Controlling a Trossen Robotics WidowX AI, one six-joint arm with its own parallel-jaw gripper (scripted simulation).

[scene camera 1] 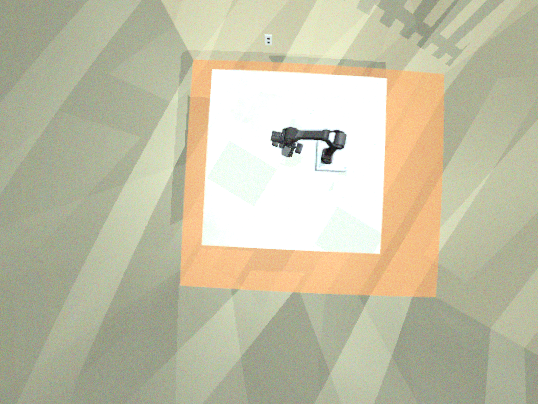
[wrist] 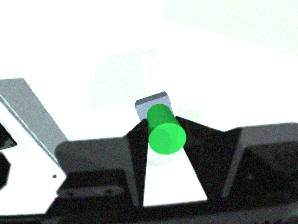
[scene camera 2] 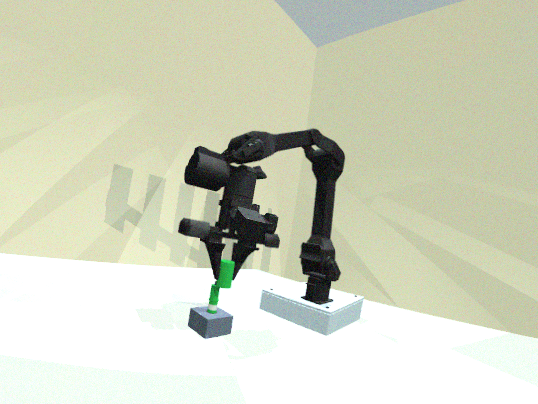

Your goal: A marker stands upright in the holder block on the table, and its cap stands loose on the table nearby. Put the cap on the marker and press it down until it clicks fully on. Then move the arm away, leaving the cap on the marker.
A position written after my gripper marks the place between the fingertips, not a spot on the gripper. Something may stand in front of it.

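Labels:
Here is my gripper [scene camera 2: 223,279], and it carries a green cap [wrist: 166,136].

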